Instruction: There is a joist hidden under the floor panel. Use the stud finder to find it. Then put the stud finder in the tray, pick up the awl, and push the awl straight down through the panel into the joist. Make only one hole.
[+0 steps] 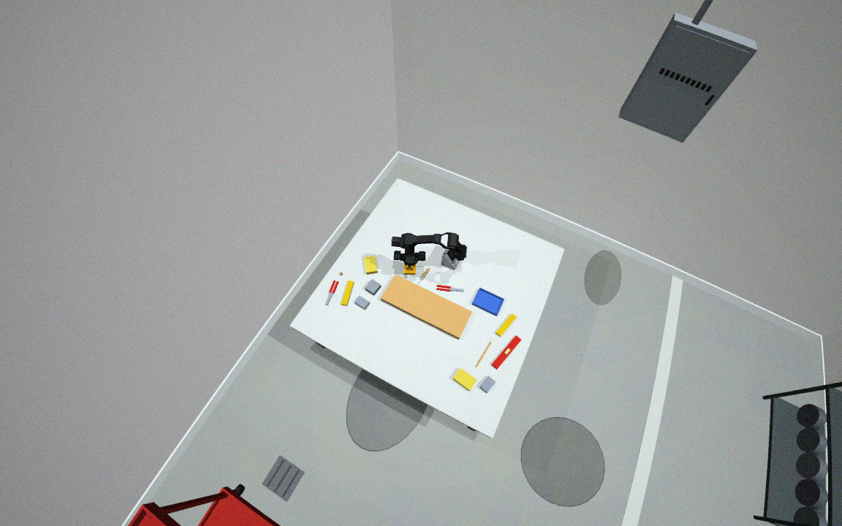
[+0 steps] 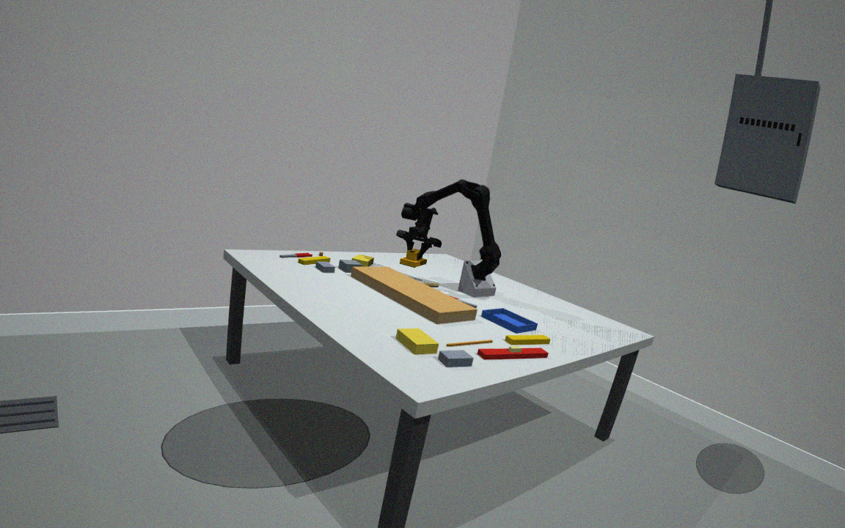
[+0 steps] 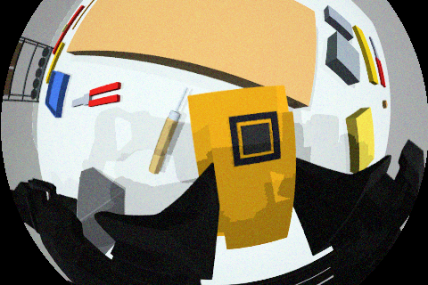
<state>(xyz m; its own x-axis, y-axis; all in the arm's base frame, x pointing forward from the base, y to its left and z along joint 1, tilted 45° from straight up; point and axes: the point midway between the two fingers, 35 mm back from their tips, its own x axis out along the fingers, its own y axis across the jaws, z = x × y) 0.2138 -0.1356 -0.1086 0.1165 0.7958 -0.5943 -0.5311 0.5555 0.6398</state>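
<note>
My gripper tip is now 9 cm to the right of the awl, 9 cm above it and 1 cm past it. Also, from my gripper tip: pencil (64 cm to the left, 20 cm ahead, 9 cm below); then blue tray (51 cm to the left, 10 cm behind, 8 cm below); then stud finder (2 cm above, 1 cm ahead).
</note>
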